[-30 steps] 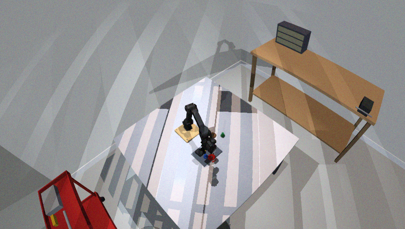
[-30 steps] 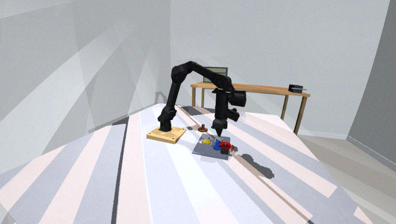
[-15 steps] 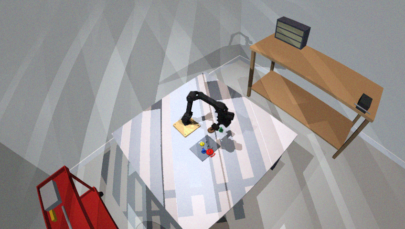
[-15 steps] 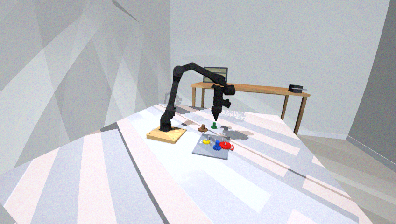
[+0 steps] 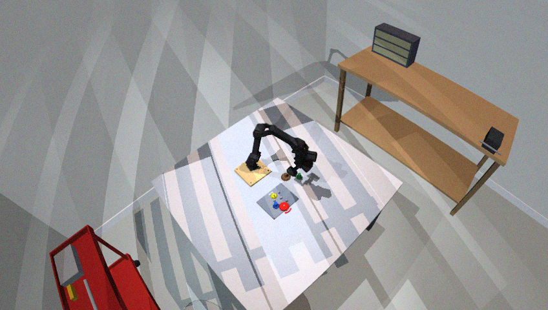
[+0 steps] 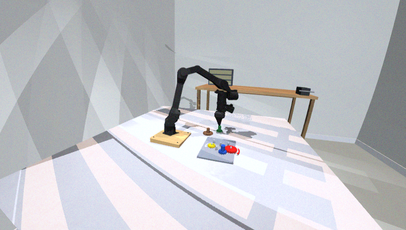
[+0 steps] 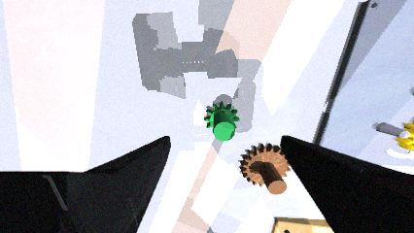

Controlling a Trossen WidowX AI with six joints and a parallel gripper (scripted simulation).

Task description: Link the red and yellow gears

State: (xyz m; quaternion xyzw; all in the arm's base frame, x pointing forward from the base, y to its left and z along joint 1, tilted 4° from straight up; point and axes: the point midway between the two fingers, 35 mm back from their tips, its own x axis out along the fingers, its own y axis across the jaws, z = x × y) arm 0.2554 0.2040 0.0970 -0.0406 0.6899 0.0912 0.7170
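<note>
My gripper tip is 40 mm above the green gear. From my gripper tip the other things lie so: yellow gear: 20 mm ahead, 220 mm to the right, 40 mm below; brown gear: 60 mm behind, 70 mm to the right, 40 mm below; red gear: 130 mm ahead, 210 mm to the right, 40 mm below.
</note>
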